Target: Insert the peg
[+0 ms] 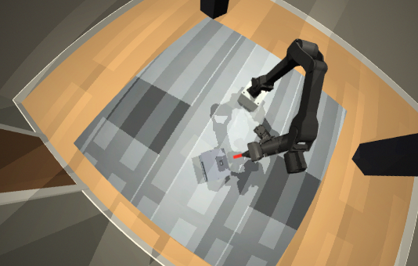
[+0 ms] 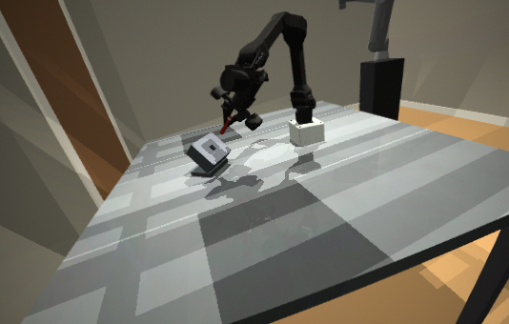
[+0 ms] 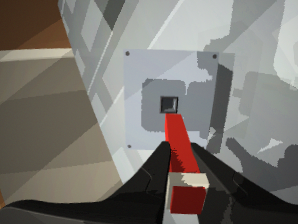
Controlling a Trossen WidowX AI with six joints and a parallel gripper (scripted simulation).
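Right now my gripper tip is 100 mm above the sloped grey panel, 90 mm short of it and 40 mm to the left of it. Round my gripper tip: red square peg: 10 mm to the left, 10 mm behind, 10 mm above.
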